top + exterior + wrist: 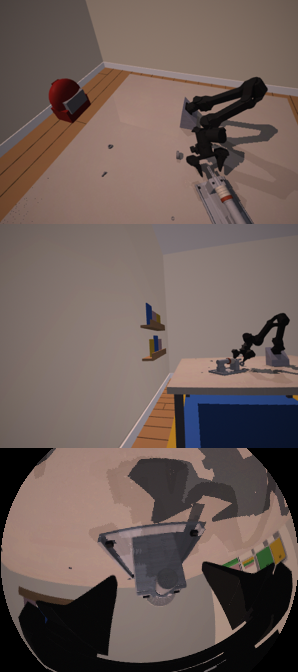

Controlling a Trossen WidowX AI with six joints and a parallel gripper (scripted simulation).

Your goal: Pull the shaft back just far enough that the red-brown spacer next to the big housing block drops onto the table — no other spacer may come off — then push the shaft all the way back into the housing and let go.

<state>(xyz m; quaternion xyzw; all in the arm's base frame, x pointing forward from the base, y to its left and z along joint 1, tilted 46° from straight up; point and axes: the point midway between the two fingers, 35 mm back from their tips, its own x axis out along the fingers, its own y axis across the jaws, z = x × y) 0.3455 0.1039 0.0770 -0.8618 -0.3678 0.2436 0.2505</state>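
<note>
The cream spacer lies 70 mm ahead of my gripper tip, 40 mm to the left of it and 10 mm above it. From my gripper tip the other things lie so: thin grey shaft (70 mm ahead, 40 mm to the left, 10 mm above); then grey cylinder (90 mm behind, 160 mm to the right, 50 mm below); then red-brown spacer (90 mm ahead, 60 mm to the left, 10 mm above).
</note>
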